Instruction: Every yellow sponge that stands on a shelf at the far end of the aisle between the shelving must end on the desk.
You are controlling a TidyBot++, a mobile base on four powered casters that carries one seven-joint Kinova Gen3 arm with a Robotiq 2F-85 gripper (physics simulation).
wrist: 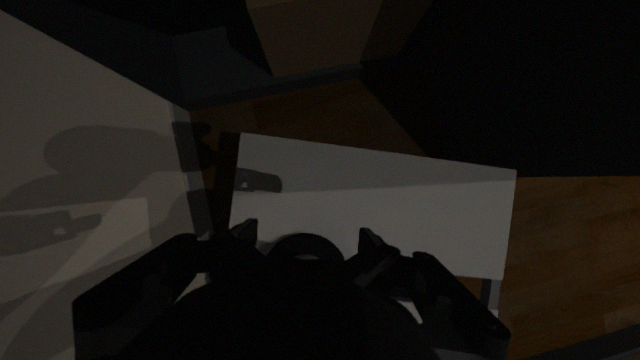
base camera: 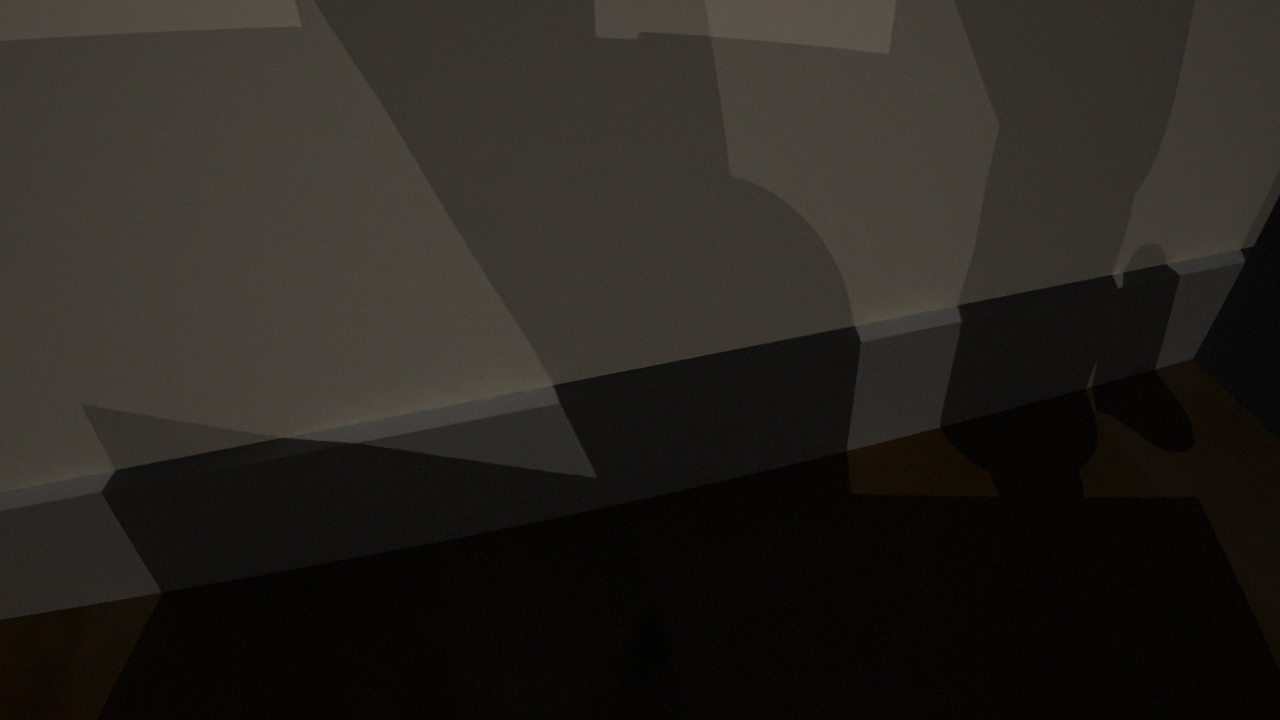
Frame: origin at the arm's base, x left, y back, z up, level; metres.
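Seen in the pictures: gripper, fingertip midpoint: (wrist: 308, 234).
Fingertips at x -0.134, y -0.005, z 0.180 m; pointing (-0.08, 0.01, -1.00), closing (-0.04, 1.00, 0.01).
A point is followed by its place in that frame.
My gripper (wrist: 308, 234) {y -0.005, x -0.134, z 0.180 m} is open at the bottom of the wrist view, with its dark fingers spread apart and no object between them. It hangs above a flat white surface (wrist: 410, 220), which looks like the top of my own base; a dark round mount (wrist: 306, 243) {y -0.005, x -0.065, z 0.000 m} stands on it between the fingertips. No yellow sponge shows in the base camera or the wrist view. I cannot make out the desk or the shelves in either view.
A pale wall (base camera: 223, 223) {y -0.335, x 0.183, z -0.187 m} (wrist: 75, 90) {y -0.502, x -0.297, z -0.043 m} with a grey skirting board (base camera: 908, 331) {y -0.426, x -0.116, z -0.307 m} runs close by, crossed by shadows. Brown wooden floor (base camera: 904, 465) {y -0.407, x -0.129, z -0.396 m} (wrist: 575, 225) {y 1.115, x -0.128, z -0.396 m} shows around the base. A dark upright surface (base camera: 1257, 322) {y -0.488, x -0.387, z -0.338 m} stands at the base view's right edge. The picture is dim.
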